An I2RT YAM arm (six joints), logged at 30 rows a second.
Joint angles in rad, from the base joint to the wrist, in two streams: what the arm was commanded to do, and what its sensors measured. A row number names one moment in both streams.
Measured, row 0:
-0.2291, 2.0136, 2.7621, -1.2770, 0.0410, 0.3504
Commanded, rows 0 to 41:
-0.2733, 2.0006, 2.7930, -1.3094, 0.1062, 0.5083
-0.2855, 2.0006, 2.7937, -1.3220, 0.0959, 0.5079
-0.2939, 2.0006, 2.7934, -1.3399, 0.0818, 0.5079
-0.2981, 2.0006, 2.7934, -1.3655, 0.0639, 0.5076
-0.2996, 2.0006, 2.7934, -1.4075, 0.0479, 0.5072
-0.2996, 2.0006, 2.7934, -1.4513, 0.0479, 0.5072
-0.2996, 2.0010, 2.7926, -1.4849, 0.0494, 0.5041
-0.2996, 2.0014, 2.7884, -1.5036, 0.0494, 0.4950
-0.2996, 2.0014, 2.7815, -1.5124, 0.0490, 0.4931
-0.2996, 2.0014, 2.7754, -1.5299, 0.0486, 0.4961
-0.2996, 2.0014, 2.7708, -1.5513, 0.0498, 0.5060
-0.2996, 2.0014, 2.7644, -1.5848, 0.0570, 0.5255
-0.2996, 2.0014, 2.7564, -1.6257, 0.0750, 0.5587
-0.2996, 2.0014, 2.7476, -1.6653, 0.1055, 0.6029
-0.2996, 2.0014, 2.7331, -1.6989, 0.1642, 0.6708
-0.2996, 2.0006, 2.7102, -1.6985, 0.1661, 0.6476
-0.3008, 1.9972, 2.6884, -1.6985, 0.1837, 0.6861
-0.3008, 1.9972, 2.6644, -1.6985, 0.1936, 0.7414
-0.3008, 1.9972, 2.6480, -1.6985, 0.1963, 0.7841
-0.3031, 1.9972, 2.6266, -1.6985, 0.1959, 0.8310
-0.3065, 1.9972, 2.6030, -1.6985, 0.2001, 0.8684
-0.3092, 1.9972, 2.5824, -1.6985, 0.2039, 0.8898
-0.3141, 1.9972, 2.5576, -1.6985, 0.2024, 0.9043
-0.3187, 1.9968, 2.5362, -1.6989, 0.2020, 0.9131
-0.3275, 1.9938, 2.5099, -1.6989, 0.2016, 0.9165
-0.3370, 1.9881, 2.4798, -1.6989, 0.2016, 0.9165
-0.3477, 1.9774, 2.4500, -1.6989, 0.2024, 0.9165
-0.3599, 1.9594, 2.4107, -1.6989, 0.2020, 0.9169
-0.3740, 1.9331, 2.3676, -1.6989, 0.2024, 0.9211
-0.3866, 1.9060, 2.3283, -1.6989, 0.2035, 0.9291
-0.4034, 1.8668, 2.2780, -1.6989, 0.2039, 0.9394
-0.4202, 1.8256, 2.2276, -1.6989, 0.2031, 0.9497
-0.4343, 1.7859, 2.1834, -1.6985, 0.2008, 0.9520
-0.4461, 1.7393, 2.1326, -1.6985, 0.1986, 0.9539
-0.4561, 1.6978, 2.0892, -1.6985, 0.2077, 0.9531
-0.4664, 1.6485, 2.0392, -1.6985, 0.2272, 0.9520
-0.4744, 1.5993, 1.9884, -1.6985, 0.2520, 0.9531
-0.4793, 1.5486, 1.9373, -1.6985, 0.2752, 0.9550
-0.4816, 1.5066, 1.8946, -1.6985, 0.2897, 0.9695
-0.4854, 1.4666, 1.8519, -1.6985, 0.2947, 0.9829
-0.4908, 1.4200, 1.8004, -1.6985, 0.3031, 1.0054
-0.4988, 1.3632, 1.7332, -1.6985, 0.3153, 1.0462
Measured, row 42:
-0.4805, 1.4567, 1.8591, -1.6966, 0.2474, 0.9554
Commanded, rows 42 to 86:
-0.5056, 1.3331, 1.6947, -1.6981, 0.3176, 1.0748
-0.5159, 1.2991, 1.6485, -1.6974, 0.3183, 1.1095
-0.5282, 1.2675, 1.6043, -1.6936, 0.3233, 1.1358
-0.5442, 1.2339, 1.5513, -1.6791, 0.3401, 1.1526
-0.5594, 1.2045, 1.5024, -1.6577, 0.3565, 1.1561
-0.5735, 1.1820, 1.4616, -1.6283, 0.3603, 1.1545
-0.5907, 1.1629, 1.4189, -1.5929, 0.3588, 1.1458
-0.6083, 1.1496, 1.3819, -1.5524, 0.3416, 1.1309
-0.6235, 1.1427, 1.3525, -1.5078, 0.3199, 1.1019
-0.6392, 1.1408, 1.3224, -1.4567, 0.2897, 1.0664
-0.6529, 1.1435, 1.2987, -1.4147, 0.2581, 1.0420
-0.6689, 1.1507, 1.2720, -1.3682, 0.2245, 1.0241
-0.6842, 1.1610, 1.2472, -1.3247, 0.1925, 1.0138
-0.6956, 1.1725, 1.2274, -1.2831, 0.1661, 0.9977
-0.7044, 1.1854, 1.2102, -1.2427, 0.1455, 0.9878
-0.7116, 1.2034, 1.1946, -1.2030, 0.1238, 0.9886
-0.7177, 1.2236, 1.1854, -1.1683, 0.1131, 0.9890
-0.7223, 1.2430, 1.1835, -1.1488, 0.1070, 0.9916
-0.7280, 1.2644, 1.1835, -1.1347, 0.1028, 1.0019
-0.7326, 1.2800, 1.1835, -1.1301, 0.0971, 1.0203
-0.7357, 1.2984, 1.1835, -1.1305, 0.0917, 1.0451
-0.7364, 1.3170, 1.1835, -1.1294, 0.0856, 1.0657
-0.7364, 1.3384, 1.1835, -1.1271, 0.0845, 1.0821
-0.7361, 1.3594, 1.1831, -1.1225, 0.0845, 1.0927
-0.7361, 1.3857, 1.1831, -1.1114, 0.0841, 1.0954
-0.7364, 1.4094, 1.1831, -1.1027, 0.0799, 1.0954
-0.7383, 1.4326, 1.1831, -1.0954, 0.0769, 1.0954
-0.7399, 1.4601, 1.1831, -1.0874, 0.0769, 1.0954
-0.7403, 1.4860, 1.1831, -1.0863, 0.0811, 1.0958
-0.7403, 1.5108, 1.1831, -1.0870, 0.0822, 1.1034
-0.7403, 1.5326, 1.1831, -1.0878, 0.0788, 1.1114
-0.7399, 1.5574, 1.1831, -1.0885, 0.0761, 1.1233
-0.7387, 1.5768, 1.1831, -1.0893, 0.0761, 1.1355
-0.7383, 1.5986, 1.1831, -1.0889, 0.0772, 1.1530
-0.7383, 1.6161, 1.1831, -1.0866, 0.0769, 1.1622
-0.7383, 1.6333, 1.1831, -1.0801, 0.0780, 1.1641
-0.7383, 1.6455, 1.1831, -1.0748, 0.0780, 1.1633
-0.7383, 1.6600, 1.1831, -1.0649, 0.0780, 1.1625
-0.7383, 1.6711, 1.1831, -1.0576, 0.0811, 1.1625
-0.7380, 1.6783, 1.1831, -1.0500, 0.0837, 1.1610
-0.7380, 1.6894, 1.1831, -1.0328, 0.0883, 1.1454
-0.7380, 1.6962, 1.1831, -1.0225, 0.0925, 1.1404
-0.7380, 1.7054, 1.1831, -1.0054, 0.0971, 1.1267
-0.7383, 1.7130, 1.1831, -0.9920, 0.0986, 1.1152
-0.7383, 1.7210, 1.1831, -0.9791, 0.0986, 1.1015
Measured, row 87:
-0.7300, 1.6997, 1.1881, -0.9951, 0.0780, 1.1271
